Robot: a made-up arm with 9 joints.
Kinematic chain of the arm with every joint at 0, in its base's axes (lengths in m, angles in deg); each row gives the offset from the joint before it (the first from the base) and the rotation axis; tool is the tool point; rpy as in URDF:
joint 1: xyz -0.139 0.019 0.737 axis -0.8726 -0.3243 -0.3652
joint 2: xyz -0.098 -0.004 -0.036 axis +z
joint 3: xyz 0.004 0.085 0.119 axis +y
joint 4: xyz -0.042 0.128 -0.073 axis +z
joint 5: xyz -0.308 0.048 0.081 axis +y
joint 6: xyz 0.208 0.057 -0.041 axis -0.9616 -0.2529 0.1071
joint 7: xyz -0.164 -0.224 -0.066 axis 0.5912 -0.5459 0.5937
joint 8: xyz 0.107 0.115 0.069 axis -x
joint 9: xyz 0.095 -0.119 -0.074 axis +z
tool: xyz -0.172 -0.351 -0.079 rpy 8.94 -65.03 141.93
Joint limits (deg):
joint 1: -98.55..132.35
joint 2: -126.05..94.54
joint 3: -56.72..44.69
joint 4: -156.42..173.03
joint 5: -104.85..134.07
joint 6: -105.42..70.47
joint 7: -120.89..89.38
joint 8: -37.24..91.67
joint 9: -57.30..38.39
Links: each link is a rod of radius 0.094 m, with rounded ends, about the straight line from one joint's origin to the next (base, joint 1, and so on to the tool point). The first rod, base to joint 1, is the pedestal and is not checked.
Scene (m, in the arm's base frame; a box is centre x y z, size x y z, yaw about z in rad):
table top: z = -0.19
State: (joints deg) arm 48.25 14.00 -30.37 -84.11 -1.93 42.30 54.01 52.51 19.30
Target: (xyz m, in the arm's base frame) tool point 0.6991 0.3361 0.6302
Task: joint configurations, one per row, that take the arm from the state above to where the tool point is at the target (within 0.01 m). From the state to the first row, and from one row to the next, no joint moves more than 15 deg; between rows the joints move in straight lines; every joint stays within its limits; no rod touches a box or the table.
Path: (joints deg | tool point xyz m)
1: 56.79 9.88 -17.09 -90.86 -8.50 49.34 49.12 62.30 19.47 | -0.4758 0.8513 0.6163
2: 65.33 5.75 -3.81 -97.62 -15.07 56.38 44.23 72.09 19.64 | -0.0196 0.9505 0.5455
3: 73.87 1.63 9.46 -104.37 -21.64 63.43 39.34 81.88 19.81 | 0.4373 0.7546 0.5394
4: 82.41 -2.49 22.74 -111.12 -28.22 70.47 34.45 91.67 19.98 | 0.6991 0.3361 0.6300

